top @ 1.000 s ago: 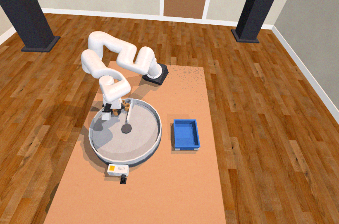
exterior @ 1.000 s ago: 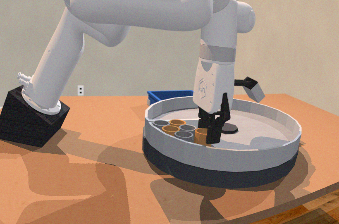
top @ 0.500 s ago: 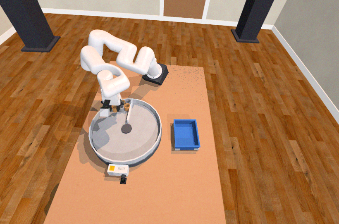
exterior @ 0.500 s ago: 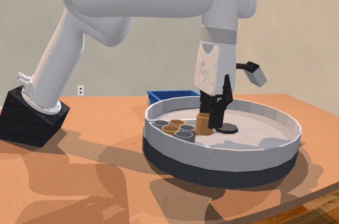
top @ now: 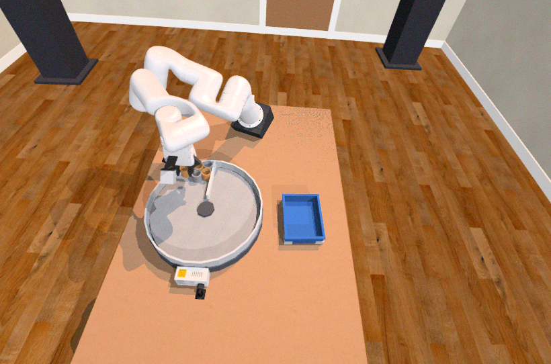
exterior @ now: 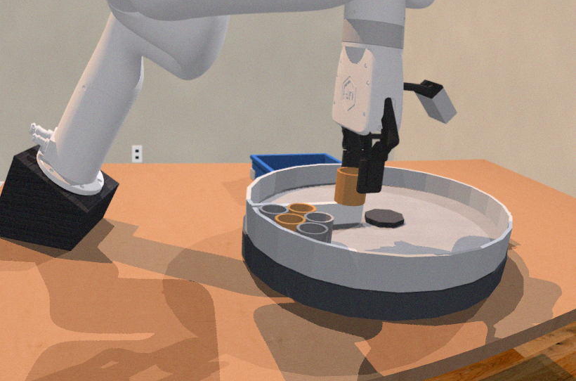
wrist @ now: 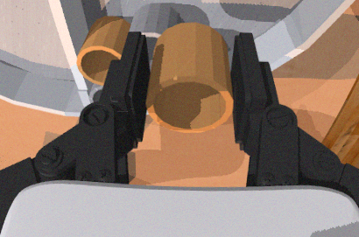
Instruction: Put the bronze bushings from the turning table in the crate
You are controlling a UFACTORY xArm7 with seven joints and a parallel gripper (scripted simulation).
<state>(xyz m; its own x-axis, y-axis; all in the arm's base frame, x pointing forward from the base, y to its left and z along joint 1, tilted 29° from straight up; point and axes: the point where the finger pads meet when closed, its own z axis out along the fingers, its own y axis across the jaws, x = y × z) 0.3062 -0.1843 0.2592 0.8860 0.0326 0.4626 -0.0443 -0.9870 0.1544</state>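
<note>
The blue crate lies 450 mm to the left of my hand, 130 mm below it and 120 mm ahead of it. Also, from my hand: grey turning table (110 mm below, 100 mm ahead, 80 mm to the left).
</note>
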